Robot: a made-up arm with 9 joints.
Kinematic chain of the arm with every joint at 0, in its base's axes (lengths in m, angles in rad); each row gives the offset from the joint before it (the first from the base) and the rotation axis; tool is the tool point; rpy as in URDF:
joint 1: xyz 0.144 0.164 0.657 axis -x
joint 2: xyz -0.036 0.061 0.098 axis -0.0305 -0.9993 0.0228
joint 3: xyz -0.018 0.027 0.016 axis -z
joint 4: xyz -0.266 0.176 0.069 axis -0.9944 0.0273 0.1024
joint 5: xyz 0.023 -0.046 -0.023 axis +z
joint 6: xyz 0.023 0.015 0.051 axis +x
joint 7: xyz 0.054 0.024 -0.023 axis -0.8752 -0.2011 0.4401
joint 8: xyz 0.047 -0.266 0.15 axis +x
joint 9: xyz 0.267 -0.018 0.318 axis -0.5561 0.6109 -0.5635
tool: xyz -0.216 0.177 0.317 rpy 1.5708 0 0
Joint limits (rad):
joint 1: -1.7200..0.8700
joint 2: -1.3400..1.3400
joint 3: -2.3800..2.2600
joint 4: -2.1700..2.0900
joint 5: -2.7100..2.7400
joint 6: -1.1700..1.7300
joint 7: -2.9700..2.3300
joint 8: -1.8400..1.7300
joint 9: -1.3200..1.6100
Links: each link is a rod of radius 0.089 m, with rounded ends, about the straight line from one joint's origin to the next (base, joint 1, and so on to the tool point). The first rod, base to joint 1, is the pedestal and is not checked.
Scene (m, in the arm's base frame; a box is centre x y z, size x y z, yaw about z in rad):
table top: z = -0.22
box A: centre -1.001 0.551 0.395 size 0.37 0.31 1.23 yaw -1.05
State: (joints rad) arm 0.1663 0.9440 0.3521 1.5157 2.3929 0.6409 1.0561 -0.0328 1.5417
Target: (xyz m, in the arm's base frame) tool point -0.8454 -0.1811 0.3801
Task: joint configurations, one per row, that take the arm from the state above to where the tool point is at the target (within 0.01 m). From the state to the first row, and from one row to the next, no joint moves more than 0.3 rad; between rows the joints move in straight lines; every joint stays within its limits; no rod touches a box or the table.
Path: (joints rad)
1: 0.1673 1.0539 0.1366 1.5116 2.3467 0.5377 1.1505 -0.1411 1.5645
2: 0.1682 1.1638 -0.0788 1.5076 2.3006 0.4345 1.2449 -0.2493 1.5872
3: 0.1692 1.2738 -0.2943 1.5035 2.2544 0.3313 1.3393 -0.3576 1.6100
4: 0.2485 1.2958 -0.5399 1.5505 2.3818 0.4873 1.4988 -0.1668 1.5358
5: 0.3278 1.3179 -0.7856 1.5974 2.5091 0.6433 1.6583 0.0240 1.4616
6: 0.4071 1.3400 -1.0312 1.6443 2.6365 0.7993 1.8177 0.2148 1.3874
7: 0.4530 1.2252 -0.8364 1.5291 2.5320 0.5980 1.6615 0.1150 1.4385
8: 0.4990 1.1105 -0.6416 1.4139 2.4276 0.3967 1.5053 0.0152 1.4895
9: 0.5449 0.9957 -0.4468 1.2987 2.3231 0.1954 1.3492 -0.0846 1.5405

